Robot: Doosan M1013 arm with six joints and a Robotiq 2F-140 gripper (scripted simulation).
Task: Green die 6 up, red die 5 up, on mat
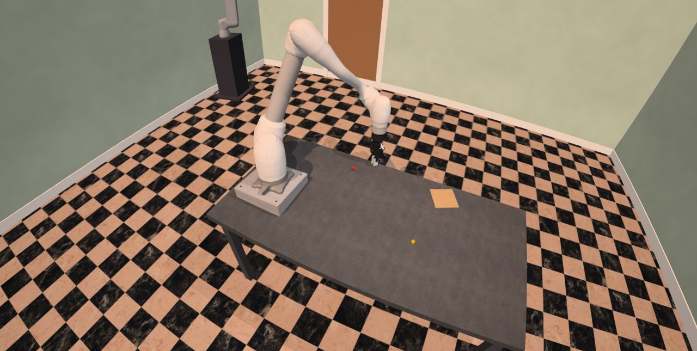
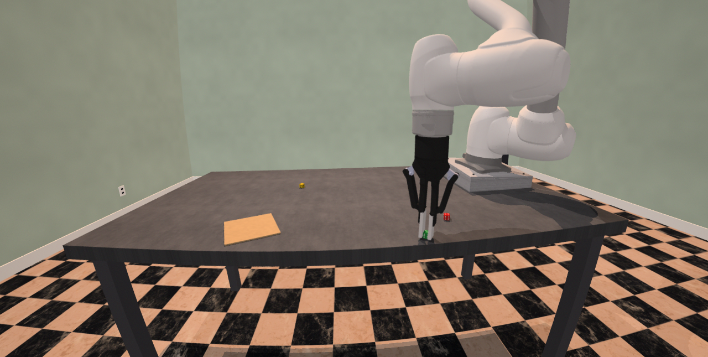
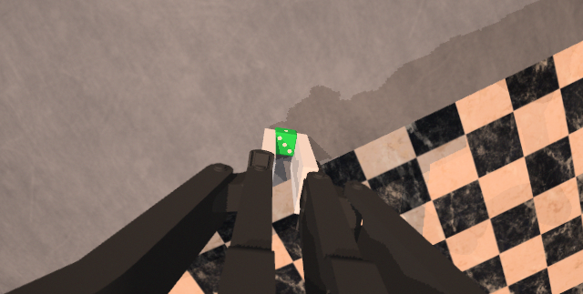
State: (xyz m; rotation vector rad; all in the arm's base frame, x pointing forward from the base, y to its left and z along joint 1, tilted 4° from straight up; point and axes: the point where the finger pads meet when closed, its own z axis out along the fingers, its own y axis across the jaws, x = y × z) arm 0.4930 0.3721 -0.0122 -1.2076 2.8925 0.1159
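The red die lies 11 cm behind my hand, 8 cm to the right of it and 3 cm below it. From my hand the other things lie so: yellow die: 29 cm ahead, 51 cm to the right, 3 cm below; then orange mat: 44 cm ahead, 17 cm to the right, 4 cm below; then green die: 3 cm below.
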